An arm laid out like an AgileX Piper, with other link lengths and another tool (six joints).
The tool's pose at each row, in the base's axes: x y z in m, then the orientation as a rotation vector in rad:
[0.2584, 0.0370, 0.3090, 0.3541, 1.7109, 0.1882]
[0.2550, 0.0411, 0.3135, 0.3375, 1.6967, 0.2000]
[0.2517, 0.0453, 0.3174, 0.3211, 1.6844, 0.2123]
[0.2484, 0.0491, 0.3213, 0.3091, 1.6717, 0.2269]
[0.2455, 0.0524, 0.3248, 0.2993, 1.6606, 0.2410]
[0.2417, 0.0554, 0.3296, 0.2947, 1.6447, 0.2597]
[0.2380, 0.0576, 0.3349, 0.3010, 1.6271, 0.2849]
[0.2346, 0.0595, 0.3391, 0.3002, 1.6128, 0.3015]
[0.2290, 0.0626, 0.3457, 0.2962, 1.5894, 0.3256]
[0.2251, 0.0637, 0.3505, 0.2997, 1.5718, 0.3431]
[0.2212, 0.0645, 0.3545, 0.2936, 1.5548, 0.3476]
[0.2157, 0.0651, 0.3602, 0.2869, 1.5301, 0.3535]
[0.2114, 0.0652, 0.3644, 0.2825, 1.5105, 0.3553]
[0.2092, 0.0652, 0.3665, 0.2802, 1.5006, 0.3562]
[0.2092, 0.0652, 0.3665, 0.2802, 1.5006, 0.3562]
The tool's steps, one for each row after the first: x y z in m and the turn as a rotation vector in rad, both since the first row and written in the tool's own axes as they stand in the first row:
[-0.0023, 0.0049, -0.0044, -0.0195, -0.0119, -0.0031]
[-0.0041, 0.0096, -0.0086, -0.0390, -0.0218, -0.0060]
[-0.0060, 0.0140, -0.0128, -0.0575, -0.0314, -0.0046]
[-0.0077, 0.0179, -0.0165, -0.0742, -0.0396, -0.0021]
[-0.0107, 0.0218, -0.0213, -0.0917, -0.0513, 0.0070]
[-0.0144, 0.0251, -0.0260, -0.1073, -0.0633, 0.0273]
[-0.0172, 0.0278, -0.0302, -0.1210, -0.0737, 0.0377]
[-0.0215, 0.0321, -0.0371, -0.1431, -0.0913, 0.0513]
[-0.0251, 0.0342, -0.0418, -0.1555, -0.1045, 0.0656]
[-0.0280, 0.0357, -0.0464, -0.1650, -0.1200, 0.0659]
[-0.0323, 0.0374, -0.0528, -0.1772, -0.1427, 0.0674]
[-0.0356, 0.0383, -0.0578, -0.1845, -0.1613, 0.0676]
[-0.0373, 0.0387, -0.0603, -0.1883, -0.1707, 0.0677]
[-0.0373, 0.0387, -0.0603, -0.1883, -0.1707, 0.0677]

